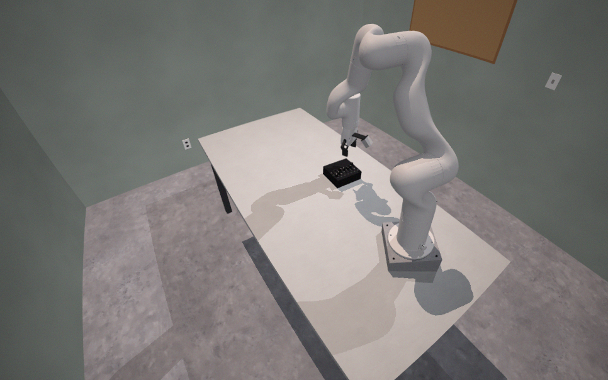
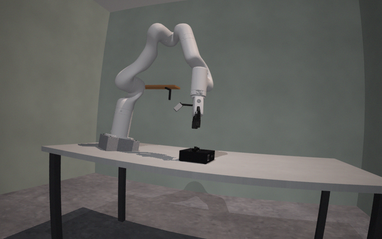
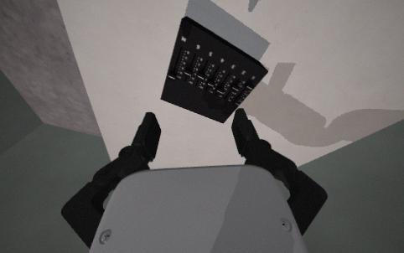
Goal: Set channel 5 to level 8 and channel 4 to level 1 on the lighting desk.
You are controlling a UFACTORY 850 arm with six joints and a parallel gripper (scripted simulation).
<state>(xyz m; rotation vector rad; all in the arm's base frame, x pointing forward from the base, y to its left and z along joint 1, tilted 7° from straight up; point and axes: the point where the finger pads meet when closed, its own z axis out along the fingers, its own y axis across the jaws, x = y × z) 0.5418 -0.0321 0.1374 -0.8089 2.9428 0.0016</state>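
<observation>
The channel 4 fader cap lies 2 cm to the left of my hand and 12 cm below it. The rest, counted from my hand: channel 1 fader cap 3 cm behind, 8 cm to the left, 12 cm below; then channel 5 fader cap 12 cm below.
</observation>
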